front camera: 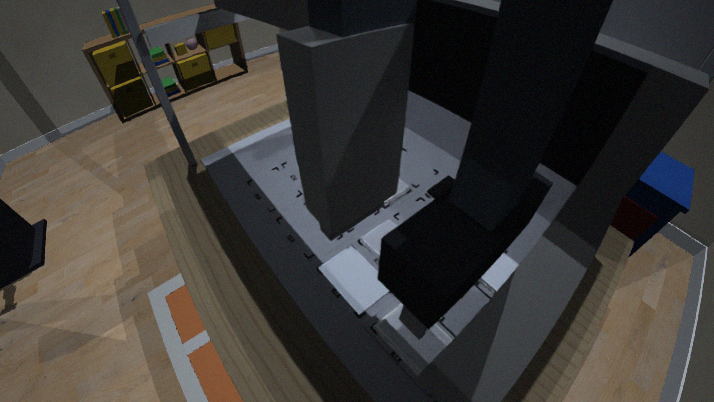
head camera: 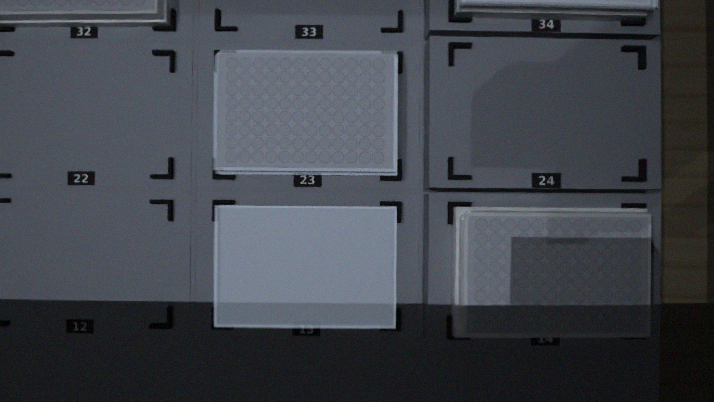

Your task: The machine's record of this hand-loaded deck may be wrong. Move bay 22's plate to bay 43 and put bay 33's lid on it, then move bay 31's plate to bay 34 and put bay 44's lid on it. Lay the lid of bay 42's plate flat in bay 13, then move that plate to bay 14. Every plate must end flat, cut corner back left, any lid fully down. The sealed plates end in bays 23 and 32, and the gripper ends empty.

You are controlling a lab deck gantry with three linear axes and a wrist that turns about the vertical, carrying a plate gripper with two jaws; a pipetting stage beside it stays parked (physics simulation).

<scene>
In view: the gripper (front camera: 433, 306), a bay 13 (head camera: 408, 230) and a bay 14 (head camera: 437, 306).
The bay 13 is seen too in the front camera view (front camera: 384, 301).
</scene>
